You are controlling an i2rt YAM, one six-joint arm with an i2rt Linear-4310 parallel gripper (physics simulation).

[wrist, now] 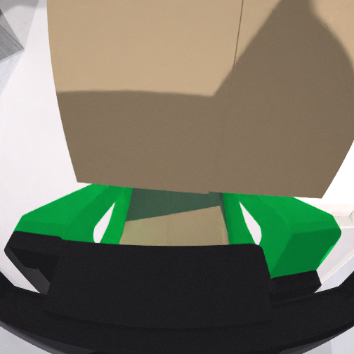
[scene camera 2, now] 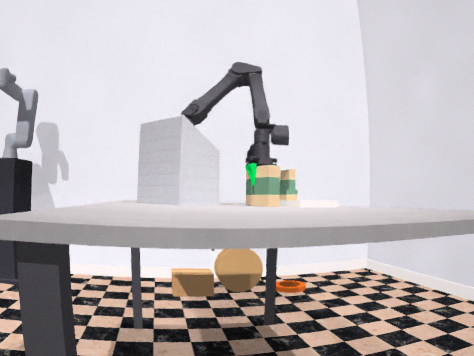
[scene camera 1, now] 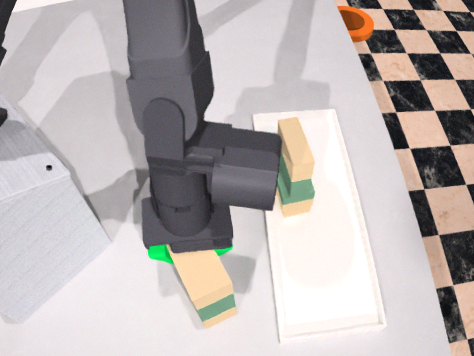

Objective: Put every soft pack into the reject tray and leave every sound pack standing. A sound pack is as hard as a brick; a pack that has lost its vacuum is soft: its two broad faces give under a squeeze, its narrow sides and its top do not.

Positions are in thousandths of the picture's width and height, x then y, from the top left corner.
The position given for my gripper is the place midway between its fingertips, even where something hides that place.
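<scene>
I can see a white reject tray (scene camera 1: 687, 802). My own gripper (scene camera 1: 408, 723) and (wrist: 499, 493) is visible to me too.
</scene>
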